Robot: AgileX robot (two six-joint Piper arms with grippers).
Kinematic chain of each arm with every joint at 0, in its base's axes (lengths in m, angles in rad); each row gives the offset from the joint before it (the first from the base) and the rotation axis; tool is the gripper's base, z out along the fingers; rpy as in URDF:
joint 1: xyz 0 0 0.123 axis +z
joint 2: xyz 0 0 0 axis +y
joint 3: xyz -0.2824 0 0.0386 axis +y
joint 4: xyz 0.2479 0 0.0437 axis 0.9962 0 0.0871
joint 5: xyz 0 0 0 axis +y
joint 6: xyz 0.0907 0 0.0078 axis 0.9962 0 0.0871
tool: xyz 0 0 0 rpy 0 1.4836 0
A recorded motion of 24 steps. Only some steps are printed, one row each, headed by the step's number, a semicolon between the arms.
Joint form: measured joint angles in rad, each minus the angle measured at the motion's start. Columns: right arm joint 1, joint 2, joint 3, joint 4, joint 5, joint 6; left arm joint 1, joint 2, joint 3, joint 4, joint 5, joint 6.
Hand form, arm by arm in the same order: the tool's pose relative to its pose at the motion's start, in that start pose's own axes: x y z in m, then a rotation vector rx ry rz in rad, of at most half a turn. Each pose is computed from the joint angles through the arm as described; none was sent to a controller.
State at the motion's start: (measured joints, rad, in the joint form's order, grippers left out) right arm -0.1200 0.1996 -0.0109 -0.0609 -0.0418 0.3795; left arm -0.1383 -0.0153 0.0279 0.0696 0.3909 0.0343
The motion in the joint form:
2: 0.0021 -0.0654 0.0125 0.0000 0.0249 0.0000; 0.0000 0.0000 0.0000 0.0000 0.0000 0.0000
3: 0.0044 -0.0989 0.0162 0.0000 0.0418 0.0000; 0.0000 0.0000 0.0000 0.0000 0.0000 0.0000
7: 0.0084 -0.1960 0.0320 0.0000 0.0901 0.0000; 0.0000 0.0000 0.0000 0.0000 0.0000 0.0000
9: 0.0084 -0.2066 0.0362 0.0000 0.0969 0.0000; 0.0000 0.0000 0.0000 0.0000 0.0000 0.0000
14: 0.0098 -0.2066 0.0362 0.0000 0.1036 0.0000; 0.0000 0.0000 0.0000 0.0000 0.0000 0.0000
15: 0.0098 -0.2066 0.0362 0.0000 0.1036 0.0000; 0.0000 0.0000 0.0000 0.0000 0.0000 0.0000
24: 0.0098 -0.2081 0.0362 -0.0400 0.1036 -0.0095; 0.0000 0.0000 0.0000 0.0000 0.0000 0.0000
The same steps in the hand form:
2: 0.0021 -0.0007 -0.0055 -0.0093 -0.0265 -0.0002; 0.0000 0.0000 0.0000 0.0000 0.0000 0.0000
3: 0.0029 -0.0009 -0.0082 -0.0146 -0.0383 -0.0003; 0.0000 0.0000 0.0000 0.0000 0.0000 0.0000
7: 0.0069 -0.0023 -0.0153 -0.0260 -0.0694 -0.0002; 0.0000 0.0000 0.0000 0.0000 0.0000 0.0000
9: 0.0083 -0.0028 -0.0159 -0.0255 -0.0692 -0.0001; 0.0000 0.0000 0.0000 0.0000 0.0000 0.0000
14: 0.0089 -0.0029 -0.0159 -0.0243 -0.0625 -0.0002; 0.0000 0.0000 0.0000 0.0000 0.0000 0.0000
15: 0.0089 -0.0029 -0.0159 -0.0243 -0.0625 -0.0002; 0.0000 0.0000 0.0000 0.0000 0.0000 0.0000
24: 0.0087 -0.0031 -0.0160 -0.0209 -0.0654 -0.0495; 0.0000 0.0000 0.0000 0.0000 0.0000 0.0000

